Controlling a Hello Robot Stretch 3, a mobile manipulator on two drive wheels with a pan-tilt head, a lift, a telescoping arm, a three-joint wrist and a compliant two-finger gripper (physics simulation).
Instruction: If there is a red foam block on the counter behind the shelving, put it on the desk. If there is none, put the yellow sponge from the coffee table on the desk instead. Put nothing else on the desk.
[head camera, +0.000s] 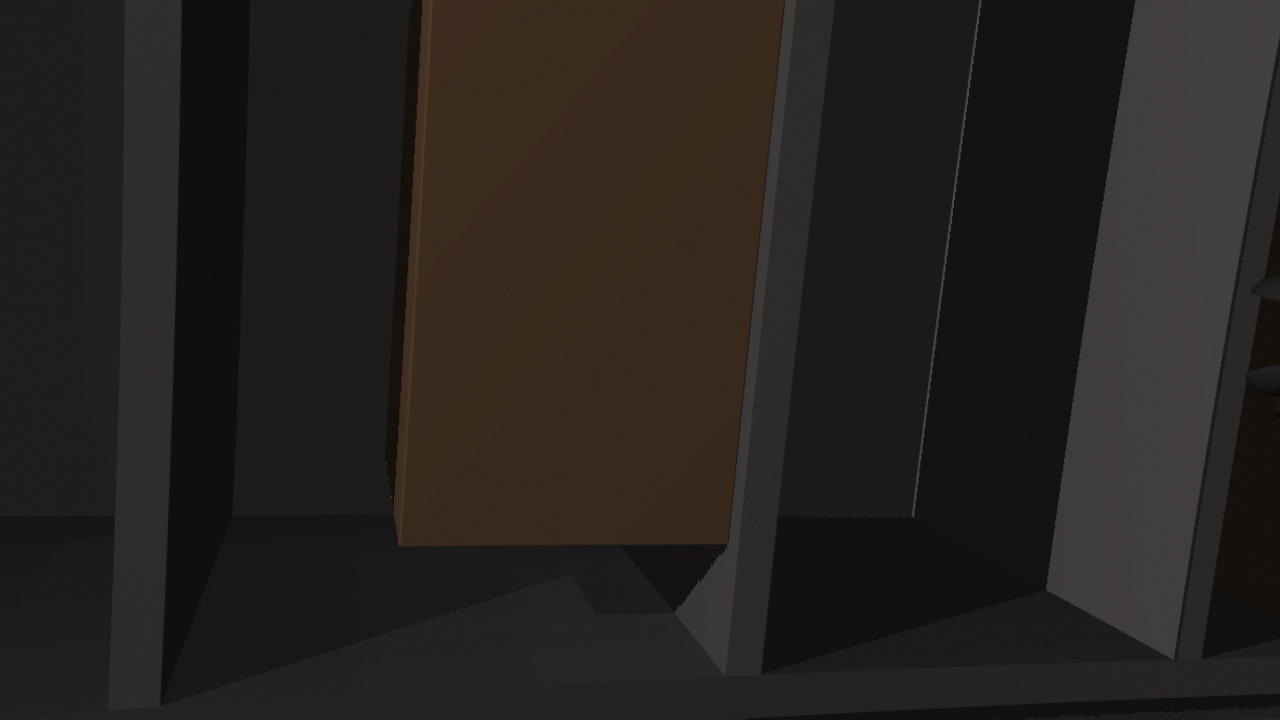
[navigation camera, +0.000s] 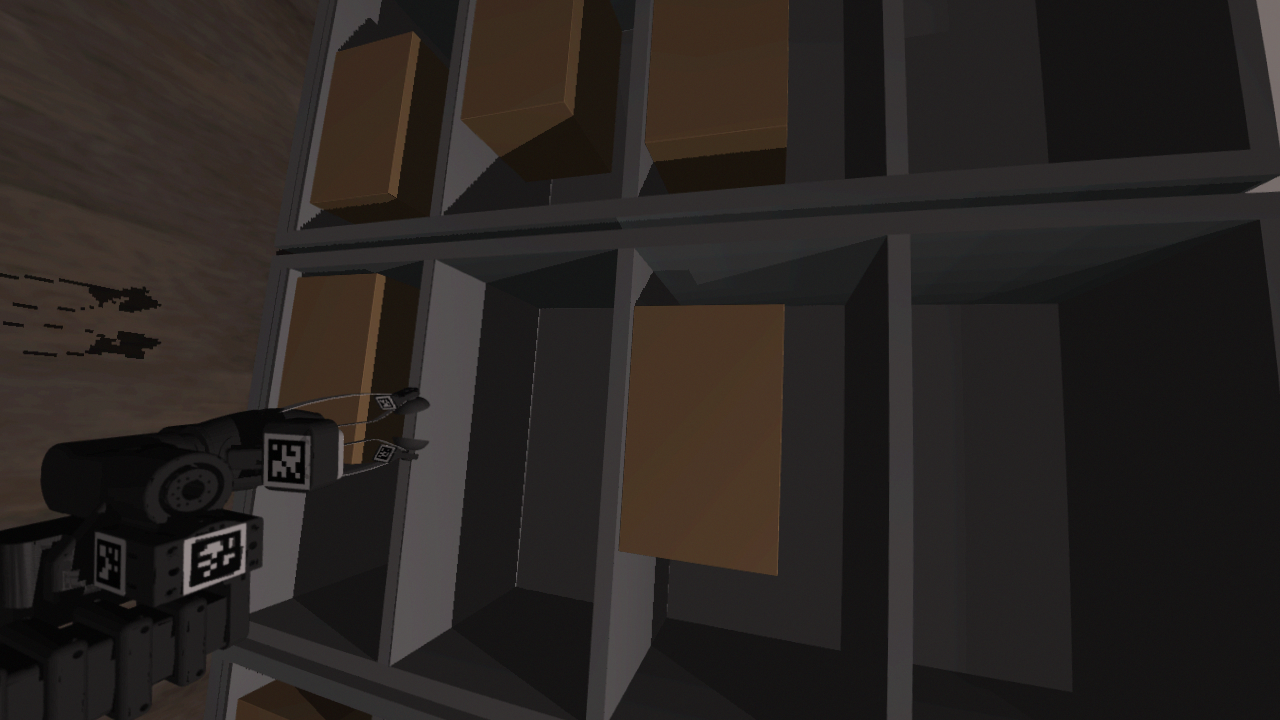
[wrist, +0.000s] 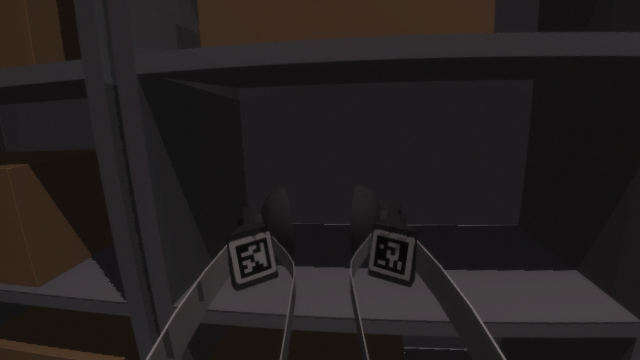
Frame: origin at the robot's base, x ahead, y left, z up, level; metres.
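Seen in the pictures: gripper, fingertip midpoint: (head camera: 1259, 335) (navigation camera: 423, 421) (wrist: 321, 211).
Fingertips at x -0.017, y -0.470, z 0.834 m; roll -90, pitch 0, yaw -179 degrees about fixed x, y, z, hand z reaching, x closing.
A point is followed by its place in that frame.
My gripper (head camera: 1262, 334) @[x -0.017, y -0.470, z 0.834 m] (navigation camera: 413, 424) @[x -0.017, y -0.470, z 0.834 m] (wrist: 321, 211) @[x -0.017, y -0.470, z 0.834 m] is open, its two fingertips apart with no object between them. In the wrist view it points at a dark compartment of the grey shelving (head camera: 147, 358) @[x 0.037, y -0.778, z 1.432 m] (navigation camera: 897, 447) @[x -0.050, y -0.769, z 1.427 m] (wrist: 350, 47) @[x -0.060, y -0.768, z 0.977 m], in front of a lower shelf board. In the navigation view it is at the left, in front of the shelving. In the head view parts of the fingertips show at the right edge. The red foam block, the counter, the yellow sponge, the coffee table and the desk do not show in these views.
A large brown carton (head camera: 581, 268) @[x -0.046, y -0.789, z 1.137 m] (navigation camera: 707, 429) @[x -0.045, y -0.790, z 1.139 m] stands in the shelving. Another carton (navigation camera: 326, 340) @[x 0.101, y -0.805, z 0.214 m] is partly behind the gripper in the navigation view. In the wrist view a carton (wrist: 350, 20) @[x -0.062, y -0.788, z 1.019 m] is on the board above, and another carton (wrist: 15, 225) @[x 0.640, y -0.862, z 0.681 m] is at the left, past an upright (wrist: 112, 150) @[x 0.348, y -0.811, z 0.836 m].
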